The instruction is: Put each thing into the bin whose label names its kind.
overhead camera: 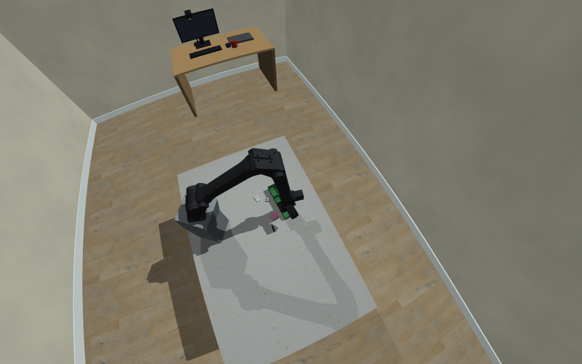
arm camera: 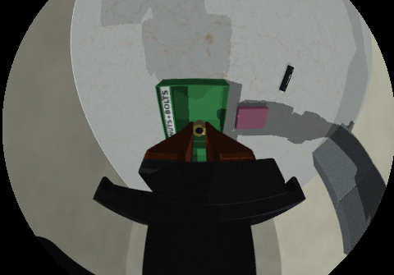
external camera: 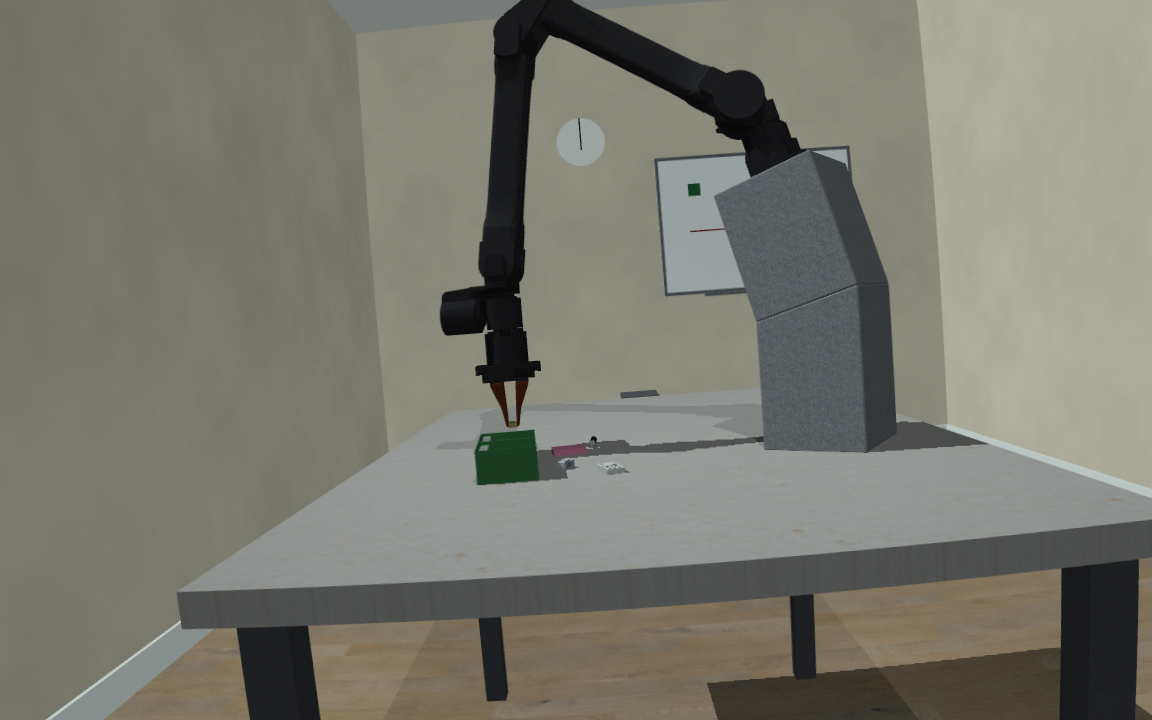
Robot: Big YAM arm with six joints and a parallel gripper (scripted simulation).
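My gripper is now 11 cm past the grey-white piece, 11 cm to the right of it and 5 cm above it. From my hand the other things lie so: pink eraser 9 cm behind, 1 cm to the right, 5 cm below; then brass nut 1 cm below; then black battery 11 cm behind, 9 cm to the right, 5 cm below.
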